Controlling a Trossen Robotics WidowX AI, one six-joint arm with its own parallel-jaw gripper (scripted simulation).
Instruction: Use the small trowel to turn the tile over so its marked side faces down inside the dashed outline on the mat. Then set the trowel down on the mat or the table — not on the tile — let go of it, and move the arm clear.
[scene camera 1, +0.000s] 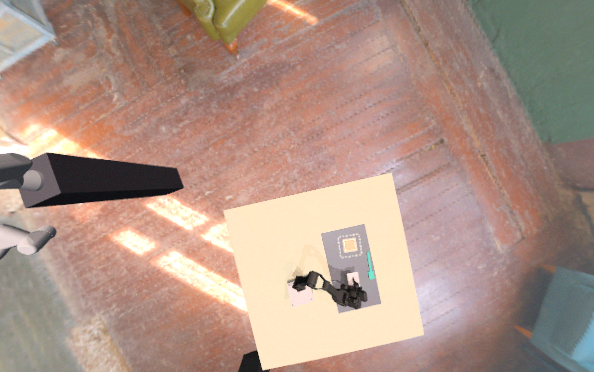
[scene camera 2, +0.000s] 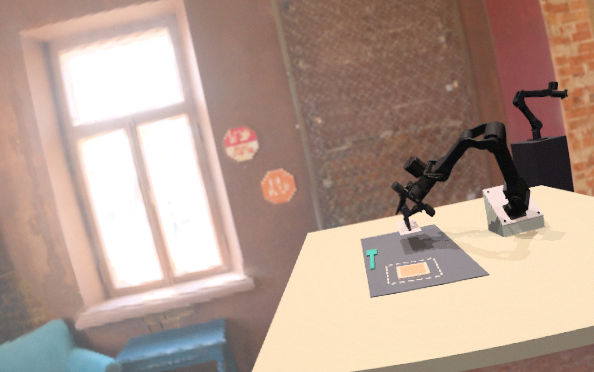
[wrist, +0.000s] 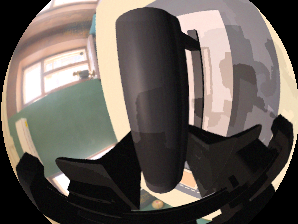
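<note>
Gripper (scene camera 2: 399, 217), also in the wrist view (wrist: 157, 126). Grey mat (scene camera 2: 431, 243), also in scene camera 1 (scene camera 1: 339, 265).
</note>
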